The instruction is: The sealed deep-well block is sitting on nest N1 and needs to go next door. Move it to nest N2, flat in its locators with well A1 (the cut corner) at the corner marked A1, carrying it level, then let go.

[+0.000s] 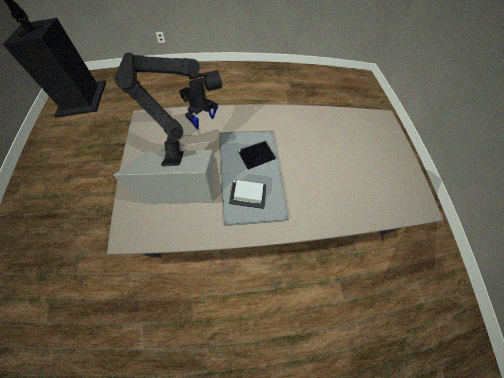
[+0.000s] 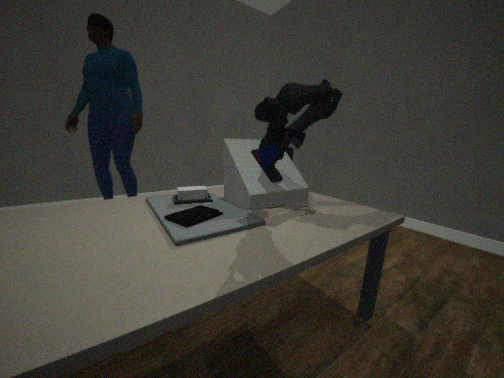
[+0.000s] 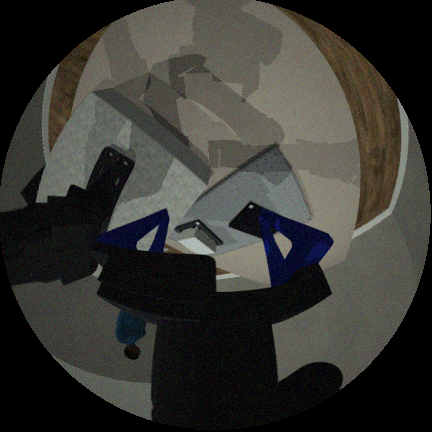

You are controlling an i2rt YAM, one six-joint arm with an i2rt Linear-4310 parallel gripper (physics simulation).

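Frame: origin at the arm's base, x back, y right, z up, level; centimetres.
Where they show: gripper, fingertip midpoint: (image 1: pixel 205 123) (image 2: pixel 265 165) (image 3: pixel 213 213); arm's base, link origin: (image 1: pixel 173 158) (image 3: pixel 98 202).
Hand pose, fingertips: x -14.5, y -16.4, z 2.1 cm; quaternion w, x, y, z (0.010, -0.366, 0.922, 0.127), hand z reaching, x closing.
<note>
Each offset is from my fingertips to the centre of the thing. Level surfaces: height alone.
The sealed deep-well block @(dy +30.1, dx -17.1, dz -14.3 cm) (image 1: pixel 249 191) (image 2: pixel 192 192) (image 3: pixel 196 243), pale and box-shaped, sits on dark nest N1 @(dy +30.1, dx -17.1, dz -16.5 cm) (image 1: pixel 247 204) (image 2: pixel 194 202) (image 3: pixel 212 233). The other nest, N2 @(dy +8.3, dx -24.9, dz -16.7 cm) (image 1: pixel 257 155) (image 2: pixel 194 216) (image 3: pixel 246 219), is a flat black rectangle that stands turned at an angle and holds no block. The cut corner and the corner marks are too small to make out. My gripper (image 1: pixel 205 123) (image 2: pixel 266 165) (image 3: pixel 213 213) is open, with its blue fingers wide apart and nothing between them. It hangs high above the table, to the side of the nests and apart from both.
Both nests are on a grey-blue board (image 1: pixel 255 216) (image 2: pixel 182 239) (image 3: pixel 295 202) on the beige table @(dz -18.8 cm) (image 1: pixel 345 175) (image 2: pixel 100 270). The arm's sloped grey pedestal (image 1: pixel 172 187) (image 2: pixel 237 172) (image 3: pixel 75 140) stands beside the board. A person (image 2: pixel 112 95) stands beyond the table.
</note>
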